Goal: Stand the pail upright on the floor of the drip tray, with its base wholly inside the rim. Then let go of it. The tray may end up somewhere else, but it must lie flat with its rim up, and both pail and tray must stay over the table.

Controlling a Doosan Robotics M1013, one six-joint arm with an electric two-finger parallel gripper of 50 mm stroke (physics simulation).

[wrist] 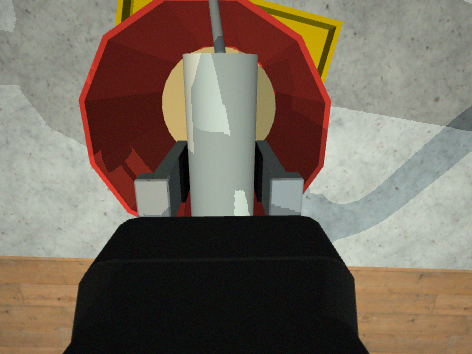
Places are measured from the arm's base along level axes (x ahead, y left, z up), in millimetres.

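Pixels of known places: gripper, fingertip midpoint: [222, 159].
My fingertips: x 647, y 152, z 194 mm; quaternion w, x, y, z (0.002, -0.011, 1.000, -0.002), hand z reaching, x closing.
For each thing: its middle in the pictures, then the offset to it from my fingertips. "spot": a spot on its surface instead. Level surfaces: height alone.
- red pail, surface spot: [120, 100] spot: dx +93, dy -22, dz -116 mm
- pail's pale grey cylindrical handle grip, body centre: [221, 165] dx +0, dy -1, dz +14 mm
- thin grey handle wire, surface spot: [216, 25] spot: dx +3, dy -66, dz +8 mm
- yellow drip tray, surface spot: [315, 42] spot: dx -114, dy -90, dz -248 mm
- mottled grey table top, its level: dz -252 mm
The red pail [120, 100] fills the upper middle of the wrist view, seen from above through its open mouth, its tan round bottom inside. Its bottom shows slightly right of the rim's centre, so it may be tilted a little. My gripper [222, 159] is shut on the pail's pale grey cylindrical handle grip [220, 100], one finger on each side. A thin grey handle wire [216, 25] runs from the grip's far end. The yellow drip tray [315, 42] lies below and beyond the pail, rim up; the pail hides much of it. The gap between the pail's base and the tray is hidden.
The mottled grey table top [400, 165] extends around the pail and tray. Its near edge crosses the lower part of the view, with wooden floor [415, 310] beyond it. A shadow band falls on the table at the right.
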